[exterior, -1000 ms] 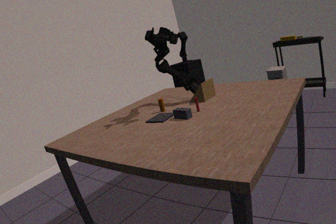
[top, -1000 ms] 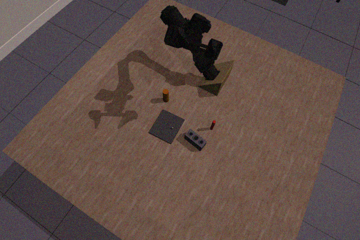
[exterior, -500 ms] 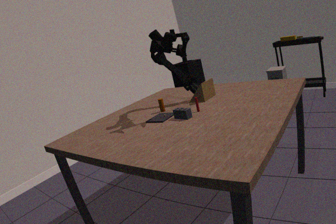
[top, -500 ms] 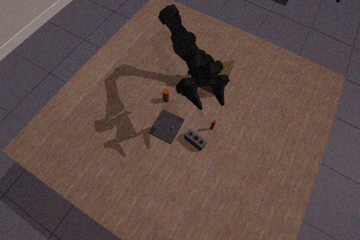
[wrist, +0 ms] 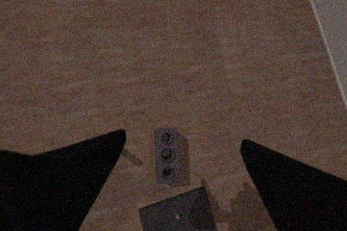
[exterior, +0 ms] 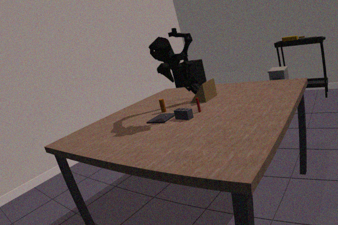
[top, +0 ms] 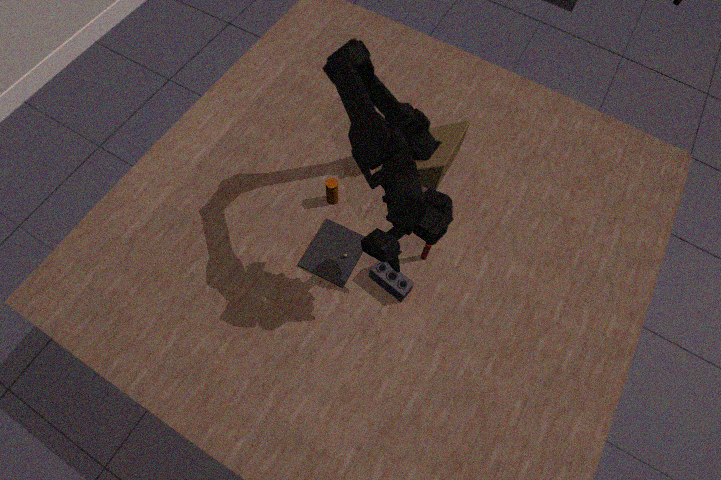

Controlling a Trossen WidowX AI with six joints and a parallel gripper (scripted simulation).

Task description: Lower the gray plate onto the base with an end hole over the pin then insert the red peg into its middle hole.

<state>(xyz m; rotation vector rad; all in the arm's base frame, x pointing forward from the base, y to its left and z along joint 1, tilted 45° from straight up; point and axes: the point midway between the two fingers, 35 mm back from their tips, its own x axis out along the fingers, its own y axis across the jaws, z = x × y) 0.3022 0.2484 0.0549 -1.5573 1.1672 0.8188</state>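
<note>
My gripper tip is now 3 cm to the left of the gray plate and 16 cm above it. The rest, counted from my gripper tip: orange cylinder 10 cm behind, 28 cm to the right, 16 cm below; dark flat base 2 cm ahead, 17 cm to the right, 19 cm below; red peg 10 cm behind, 1 cm to the right, 16 cm below.
</note>
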